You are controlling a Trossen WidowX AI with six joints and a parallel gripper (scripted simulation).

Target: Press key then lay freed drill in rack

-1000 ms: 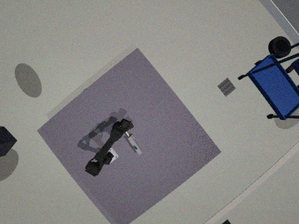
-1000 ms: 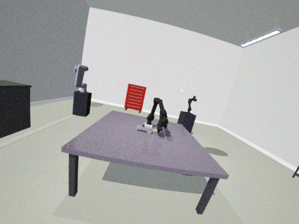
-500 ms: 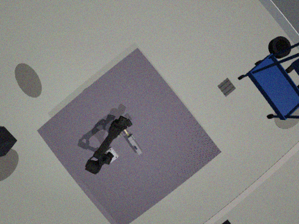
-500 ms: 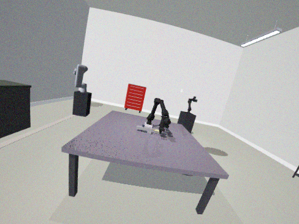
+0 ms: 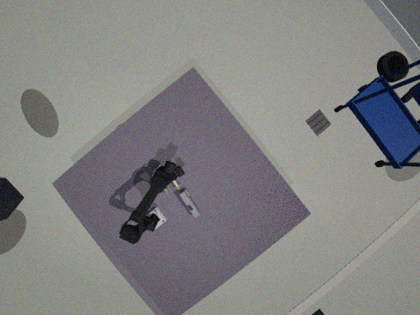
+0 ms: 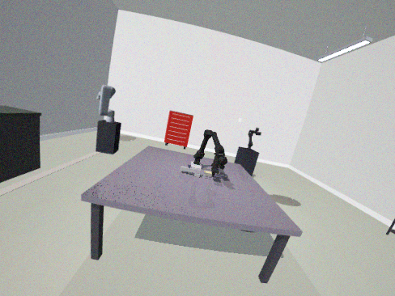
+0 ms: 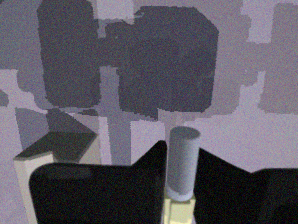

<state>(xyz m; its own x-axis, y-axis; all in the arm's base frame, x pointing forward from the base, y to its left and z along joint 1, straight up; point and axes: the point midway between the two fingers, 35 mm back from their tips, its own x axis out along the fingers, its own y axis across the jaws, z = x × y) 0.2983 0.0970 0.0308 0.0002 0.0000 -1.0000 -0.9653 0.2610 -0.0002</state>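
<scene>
The drill lies 1 cm behind my gripper tip, 4 cm to the right of it and 3 cm above it. The rest, counted from my gripper tip: grey rack (8 cm behind, 2 cm to the right, 1 cm below); then dark blue key (6 cm behind, 22 cm to the right, 3 cm above).
</scene>
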